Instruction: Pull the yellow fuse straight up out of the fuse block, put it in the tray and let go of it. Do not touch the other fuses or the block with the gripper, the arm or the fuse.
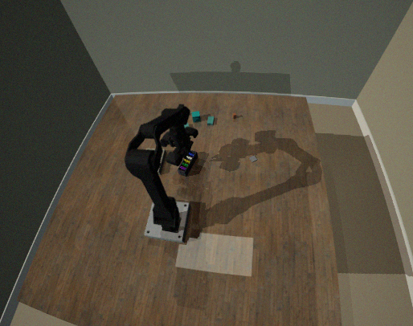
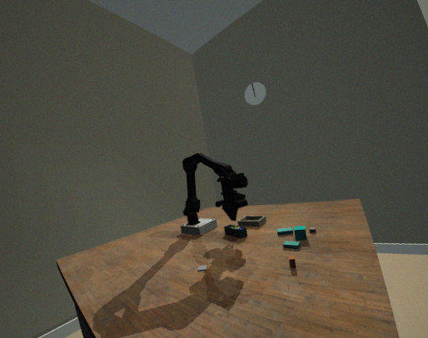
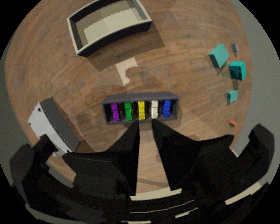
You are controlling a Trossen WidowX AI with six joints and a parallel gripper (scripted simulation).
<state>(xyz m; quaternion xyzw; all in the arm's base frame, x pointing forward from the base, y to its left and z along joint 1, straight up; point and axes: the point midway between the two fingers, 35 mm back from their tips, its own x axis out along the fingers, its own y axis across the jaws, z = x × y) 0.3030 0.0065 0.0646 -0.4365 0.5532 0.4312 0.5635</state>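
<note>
My gripper tip is 5 cm above the yellow fuse. From my gripper tip the other things lie so: red-brown block 34 cm ahead, 19 cm to the right, 6 cm below; then flat grey tile 7 cm ahead, 30 cm to the right, 7 cm below; then grey tray 1 cm behind, 18 cm to the left, 7 cm below.
</note>
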